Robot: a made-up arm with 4 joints.
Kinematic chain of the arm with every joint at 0, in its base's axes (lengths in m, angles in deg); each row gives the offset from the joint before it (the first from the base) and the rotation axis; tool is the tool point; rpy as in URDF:
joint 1: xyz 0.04 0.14 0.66 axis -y
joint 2: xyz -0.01 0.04 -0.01 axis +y
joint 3: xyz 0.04 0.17 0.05 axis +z
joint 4: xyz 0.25 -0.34 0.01 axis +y
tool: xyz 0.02 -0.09 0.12 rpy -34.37 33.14 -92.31
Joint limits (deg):
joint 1: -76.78..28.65
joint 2: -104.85..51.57
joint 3: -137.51..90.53
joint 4: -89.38..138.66
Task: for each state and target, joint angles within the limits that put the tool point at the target. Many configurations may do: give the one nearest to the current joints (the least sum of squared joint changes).
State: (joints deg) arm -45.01 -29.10 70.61 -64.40
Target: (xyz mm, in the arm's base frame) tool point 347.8 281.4 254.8
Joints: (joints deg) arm -70.15 -0.93 59.62 -49.01
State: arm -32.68 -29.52 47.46 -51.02
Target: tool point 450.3 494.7 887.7
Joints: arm -23.21 -38.12 90.35 -71.99
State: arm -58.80 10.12 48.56 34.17
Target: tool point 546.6 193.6 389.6
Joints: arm -42.09 -2.01 34.46 45.99
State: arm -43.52 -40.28 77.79 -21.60
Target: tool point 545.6 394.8 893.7
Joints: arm -39.90 -45.71 63.90 -4.48
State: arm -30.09 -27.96 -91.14 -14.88
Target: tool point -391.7 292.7 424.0
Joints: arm -3.47 -53.81 -111.15 -19.99
